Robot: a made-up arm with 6 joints.
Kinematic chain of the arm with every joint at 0, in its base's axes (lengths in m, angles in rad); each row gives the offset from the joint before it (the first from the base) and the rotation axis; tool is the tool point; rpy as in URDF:
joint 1: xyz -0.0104 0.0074 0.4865 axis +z
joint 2: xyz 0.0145 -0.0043 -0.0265 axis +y
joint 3: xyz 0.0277 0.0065 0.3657 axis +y
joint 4: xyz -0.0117 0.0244 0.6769 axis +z
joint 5: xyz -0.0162 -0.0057 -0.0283 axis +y
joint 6: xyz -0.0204 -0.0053 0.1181 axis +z
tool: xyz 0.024 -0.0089 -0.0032 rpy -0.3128 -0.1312 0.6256
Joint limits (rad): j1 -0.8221..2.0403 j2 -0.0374..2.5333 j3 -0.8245..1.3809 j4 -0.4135..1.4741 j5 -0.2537..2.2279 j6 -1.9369..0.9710
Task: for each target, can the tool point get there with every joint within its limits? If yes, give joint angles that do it. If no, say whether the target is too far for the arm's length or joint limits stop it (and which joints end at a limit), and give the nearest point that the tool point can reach.
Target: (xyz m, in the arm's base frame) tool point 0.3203 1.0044 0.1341
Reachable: yes | joints 1.2250 2.0665 -0.3936 0.4548 0.7154 -0.3790
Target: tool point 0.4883 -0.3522 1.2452
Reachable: yes | joints -0.5902 0.3728 0.2648 -0.1376 2.0094 -1.6445
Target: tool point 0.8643 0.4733 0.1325
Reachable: yes | joints 0.4516 1.2537 0.8458 0.8070 0.6689 -0.7690
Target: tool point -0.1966 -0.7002 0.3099
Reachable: no: joint limits stop it (at a limit: joint 1, joint 3, joint 4, joint 5) | nearest point 0.4449 -0.5436 0.1818 | short by 0.673 m
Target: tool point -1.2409 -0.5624 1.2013
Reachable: no: too far | nearest point -0.5602 -0.2472 1.2405 | short by 0.751 m
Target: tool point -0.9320 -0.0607 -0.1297
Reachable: no: joint limits stop it (at a limit: joint 2, joint 3, joint 6) | nearest point -0.3627 -0.0186 -0.3037 | short by 0.597 m
